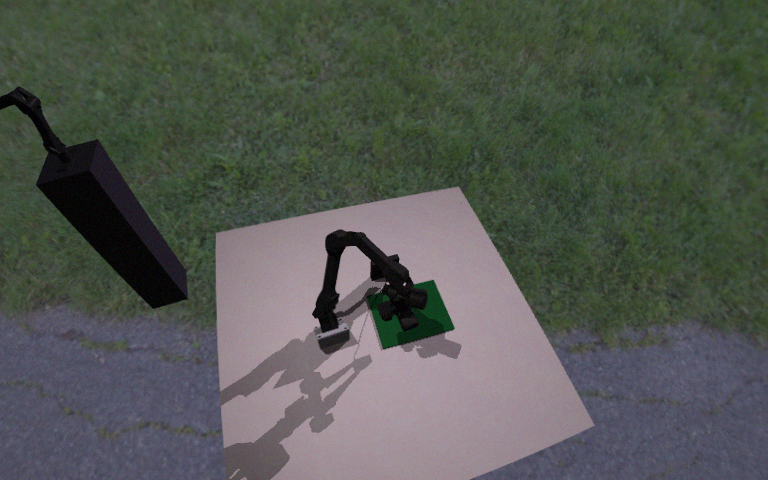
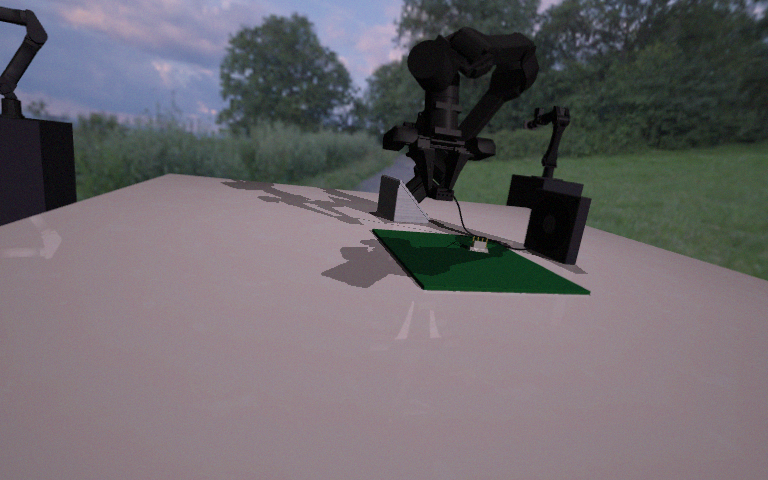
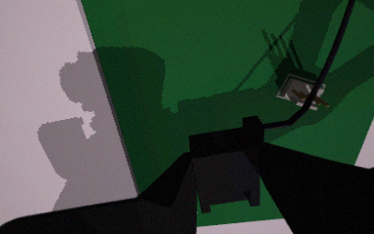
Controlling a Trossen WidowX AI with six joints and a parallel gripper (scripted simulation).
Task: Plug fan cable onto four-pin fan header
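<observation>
The black fan plug is 10 mm ahead of my gripper tip. From my gripper tip the other things lie so: black fan: 240 mm to the left, 30 mm below, 20 mm ahead; green board: 110 mm below, 50 mm ahead, 40 mm to the left; pale fan header: 90 mm to the left, 90 mm below, 20 mm ahead.
</observation>
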